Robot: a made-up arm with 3 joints. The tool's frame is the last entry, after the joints.
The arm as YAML. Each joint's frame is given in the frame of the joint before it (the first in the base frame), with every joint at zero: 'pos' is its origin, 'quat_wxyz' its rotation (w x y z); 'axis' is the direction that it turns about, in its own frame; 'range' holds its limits. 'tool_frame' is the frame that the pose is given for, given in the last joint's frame.
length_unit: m
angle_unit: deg
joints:
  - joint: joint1
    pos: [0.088, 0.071, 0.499]
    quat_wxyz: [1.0, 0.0, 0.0, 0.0]
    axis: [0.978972, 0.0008, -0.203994]
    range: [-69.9, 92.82]
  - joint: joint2
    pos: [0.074, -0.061, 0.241]
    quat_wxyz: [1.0, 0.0, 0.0, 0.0]
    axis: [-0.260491, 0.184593, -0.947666]
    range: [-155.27, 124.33]
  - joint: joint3
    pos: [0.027, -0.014, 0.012]
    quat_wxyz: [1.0, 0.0, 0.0, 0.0]
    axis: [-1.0, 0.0, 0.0]
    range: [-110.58, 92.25]
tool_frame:
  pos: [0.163, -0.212, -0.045]
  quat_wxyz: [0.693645, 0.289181, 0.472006, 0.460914]
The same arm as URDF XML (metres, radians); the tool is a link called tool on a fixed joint. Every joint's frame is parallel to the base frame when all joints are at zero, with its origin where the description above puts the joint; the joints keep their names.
<robot name="arm">
  <joint name="tool_joint" type="fixed">
    <parent link="link3"/>
    <child link="tool"/>
    <origin xyz="0.163 -0.212 -0.045" rpy="1.1372 0.3987 1.4298"/>
  </joint>
  <joint name="joint3" type="revolute">
    <parent link="link2"/>
    <child link="link3"/>
    <origin xyz="0.027 -0.014 0.012"/>
    <axis xyz="-1 0 0"/>
    <limit lower="-1.93" upper="1.6101"/>
  </joint>
  <joint name="joint2" type="revolute">
    <parent link="link1"/>
    <child link="link2"/>
    <origin xyz="0.074 -0.061 0.241"/>
    <axis xyz="-0.260491 0.184593 -0.947666"/>
    <limit lower="-2.71" upper="2.17"/>
  </joint>
  <joint name="joint1" type="revolute">
    <parent link="base"/>
    <child link="link1"/>
    <origin xyz="0.088 0.071 0.499"/>
    <axis xyz="0.978972 0.0008 -0.203994"/>
    <limit lower="-1.22" upper="1.62"/>
  </joint>
  <link name="base"/>
  <link name="link1"/>
  <link name="link2"/>
  <link name="link3"/>
  <link name="tool"/>
</robot>

